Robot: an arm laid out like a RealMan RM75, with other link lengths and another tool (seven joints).
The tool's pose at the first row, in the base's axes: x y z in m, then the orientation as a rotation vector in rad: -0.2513, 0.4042, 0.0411, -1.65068, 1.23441, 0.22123
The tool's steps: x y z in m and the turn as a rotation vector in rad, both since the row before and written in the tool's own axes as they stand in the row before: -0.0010, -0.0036, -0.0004, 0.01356, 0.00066, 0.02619; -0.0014, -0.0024, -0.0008, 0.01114, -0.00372, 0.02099; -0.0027, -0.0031, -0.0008, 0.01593, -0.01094, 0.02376; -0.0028, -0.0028, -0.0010, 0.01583, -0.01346, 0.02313; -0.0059, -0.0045, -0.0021, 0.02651, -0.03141, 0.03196; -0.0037, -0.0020, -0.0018, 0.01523, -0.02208, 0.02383; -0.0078, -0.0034, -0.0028, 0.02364, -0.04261, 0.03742; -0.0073, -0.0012, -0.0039, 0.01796, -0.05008, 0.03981; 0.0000, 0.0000, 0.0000, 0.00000, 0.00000, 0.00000; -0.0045, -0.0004, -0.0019, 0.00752, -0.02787, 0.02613; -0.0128, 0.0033, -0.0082, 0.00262, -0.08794, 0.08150; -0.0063, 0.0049, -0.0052, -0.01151, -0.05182, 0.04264; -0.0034, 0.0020, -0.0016, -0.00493, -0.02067, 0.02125
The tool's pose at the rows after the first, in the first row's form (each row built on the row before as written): -0.2491, 0.4043, 0.0441, -1.62383, 1.25604, 0.22804; -0.2481, 0.4043, 0.0468, -1.60068, 1.26994, 0.23661; -0.2471, 0.4050, 0.0508, -1.56952, 1.28006, 0.24920; -0.2464, 0.4055, 0.0548, -1.53797, 1.28744, 0.26324; -0.2460, 0.4066, 0.0624, -1.48639, 1.28689, 0.28862; -0.2466, 0.4068, 0.0669, -1.45210, 1.28727, 0.30939; -0.2480, 0.4079, 0.0757, -1.39576, 1.28085, 0.34712; -0.2514, 0.4078, 0.0833, -1.33998, 1.26916, 0.39445; -0.2514, 0.4078, 0.0833, -1.33998, 1.26916, 0.39445; -0.2535, 0.4080, 0.0877, -1.30849, 1.26497, 0.42484; -0.2642, 0.4069, 0.0989, -1.22600, 1.24758, 0.53262; -0.2725, 0.4057, 0.1034, -1.19025, 1.23058, 0.59990; -0.2759, 0.4057, 0.1060, -1.17367, 1.22624, 0.62988
